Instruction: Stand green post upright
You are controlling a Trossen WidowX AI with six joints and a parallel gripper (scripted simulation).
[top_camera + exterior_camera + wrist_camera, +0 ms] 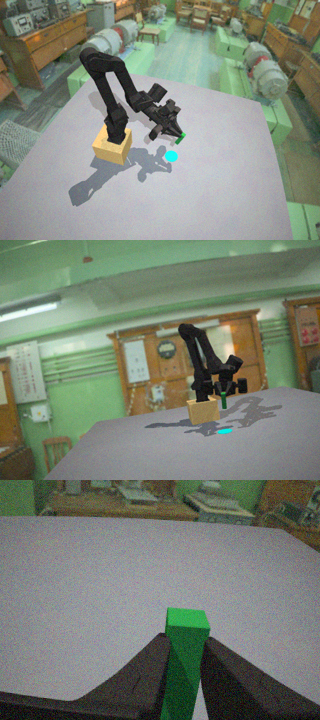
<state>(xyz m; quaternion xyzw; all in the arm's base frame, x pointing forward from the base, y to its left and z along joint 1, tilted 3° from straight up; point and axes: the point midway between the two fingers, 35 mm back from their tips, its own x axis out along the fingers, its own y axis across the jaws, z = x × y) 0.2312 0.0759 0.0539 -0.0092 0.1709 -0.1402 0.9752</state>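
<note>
My gripper tip is now 2 cm past the cyan circle, 1 cm to the left of it and 15 cm above it. Also, from my gripper tip: green post: 2 cm below.
</note>
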